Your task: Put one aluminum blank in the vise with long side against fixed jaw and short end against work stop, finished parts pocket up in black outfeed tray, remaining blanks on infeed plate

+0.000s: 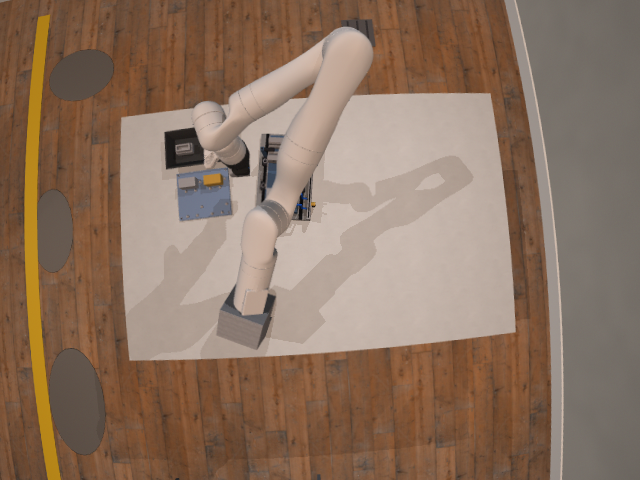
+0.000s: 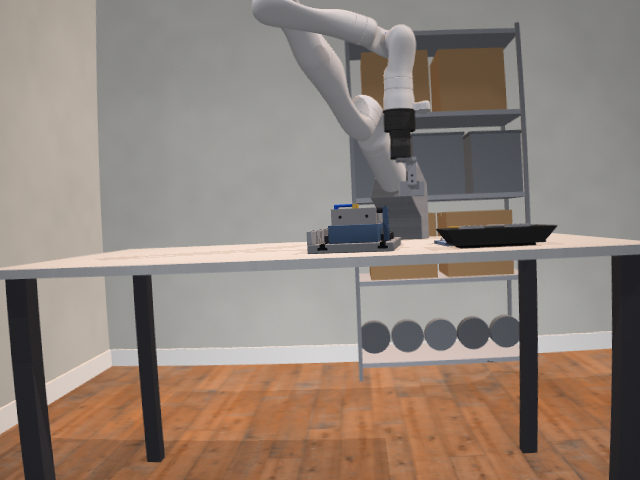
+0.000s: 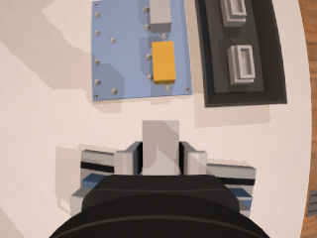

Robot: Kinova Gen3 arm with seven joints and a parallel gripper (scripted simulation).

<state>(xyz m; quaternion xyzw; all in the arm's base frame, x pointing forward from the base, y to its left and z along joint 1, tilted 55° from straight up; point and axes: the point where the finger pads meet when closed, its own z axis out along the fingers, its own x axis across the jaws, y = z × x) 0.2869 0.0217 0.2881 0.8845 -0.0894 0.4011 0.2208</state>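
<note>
Right now my hand is 12 cm to the left of the vise, 12 cm above it and 5 cm past it. From my hand the other things lie so: yellow brass blank: 14 cm below, 10 cm to the left, 5 cm ahead; gray aluminum blank: 3 cm below; blue infeed plate: 16 cm to the left, 16 cm below, 4 cm ahead.
</note>
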